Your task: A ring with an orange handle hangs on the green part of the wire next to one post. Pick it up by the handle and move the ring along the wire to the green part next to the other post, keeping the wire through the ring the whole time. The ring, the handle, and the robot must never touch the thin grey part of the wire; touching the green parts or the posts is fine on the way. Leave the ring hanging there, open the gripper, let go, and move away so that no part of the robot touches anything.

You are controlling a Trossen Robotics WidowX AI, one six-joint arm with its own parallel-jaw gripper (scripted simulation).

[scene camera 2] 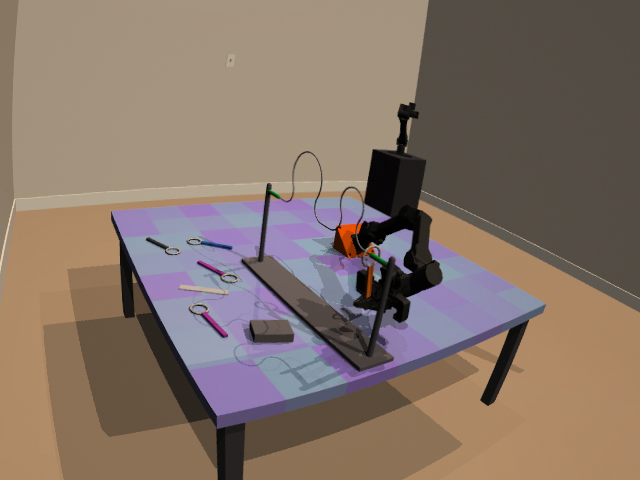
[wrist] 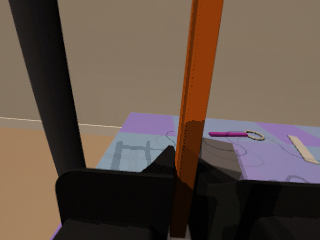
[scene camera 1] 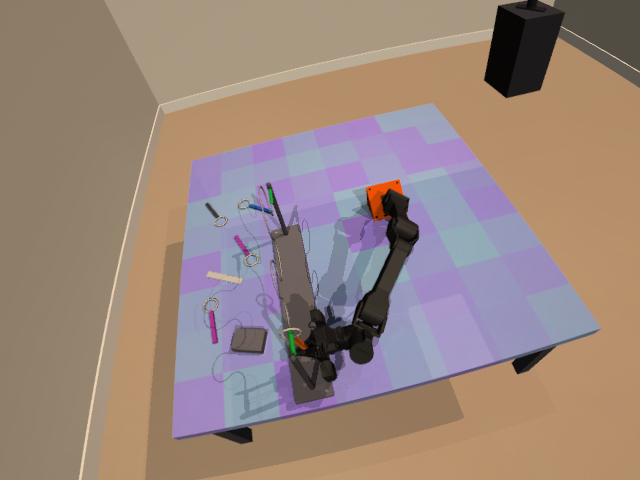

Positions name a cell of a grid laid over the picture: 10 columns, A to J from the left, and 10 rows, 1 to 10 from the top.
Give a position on a dark block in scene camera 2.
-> E7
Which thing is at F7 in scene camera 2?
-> My gripper.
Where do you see a dark block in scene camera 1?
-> At D8
